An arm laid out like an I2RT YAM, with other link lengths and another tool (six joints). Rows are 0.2 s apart.
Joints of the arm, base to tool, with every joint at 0 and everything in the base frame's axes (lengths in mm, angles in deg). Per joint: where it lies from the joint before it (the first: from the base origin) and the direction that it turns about. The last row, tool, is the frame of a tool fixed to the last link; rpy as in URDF.
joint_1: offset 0 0 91.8 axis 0 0 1
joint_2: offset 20.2 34.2 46 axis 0 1 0
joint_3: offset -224.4 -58.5 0 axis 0 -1 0
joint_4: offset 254.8 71.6 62.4 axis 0 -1 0
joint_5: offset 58.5 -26.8 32 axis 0 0 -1
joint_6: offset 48.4 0 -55.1 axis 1 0 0
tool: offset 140 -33 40 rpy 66.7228 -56.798 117.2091
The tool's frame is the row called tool.
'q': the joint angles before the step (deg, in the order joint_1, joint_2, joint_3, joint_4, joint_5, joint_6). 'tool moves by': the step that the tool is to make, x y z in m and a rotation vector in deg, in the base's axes. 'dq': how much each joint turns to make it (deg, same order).
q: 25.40 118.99 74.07 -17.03 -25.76 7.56
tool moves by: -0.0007 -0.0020 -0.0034 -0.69 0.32 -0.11
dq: 0.00 0.37 0.11 -0.39 0.48 -0.15
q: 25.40 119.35 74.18 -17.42 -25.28 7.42
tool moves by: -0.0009 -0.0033 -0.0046 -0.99 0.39 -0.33
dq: 0.00 0.41 0.00 -0.39 0.80 -0.04
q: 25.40 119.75 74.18 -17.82 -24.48 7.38
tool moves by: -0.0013 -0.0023 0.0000 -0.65 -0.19 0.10
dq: 0.01 -0.42 -0.44 -0.26 0.56 -0.42
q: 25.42 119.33 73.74 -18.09 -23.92 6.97
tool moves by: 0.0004 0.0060 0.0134 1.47 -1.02 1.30
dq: 0.04 -1.56 0.10 -0.43 -1.36 -0.79
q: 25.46 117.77 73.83 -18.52 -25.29 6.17
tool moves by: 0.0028 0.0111 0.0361 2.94 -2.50 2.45
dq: -0.06 -3.73 1.31 -2.23 -2.60 -1.60
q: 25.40 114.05 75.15 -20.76 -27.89 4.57
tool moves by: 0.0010 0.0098 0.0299 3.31 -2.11 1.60
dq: -0.01 -3.03 0.56 -0.41 -2.62 -0.30
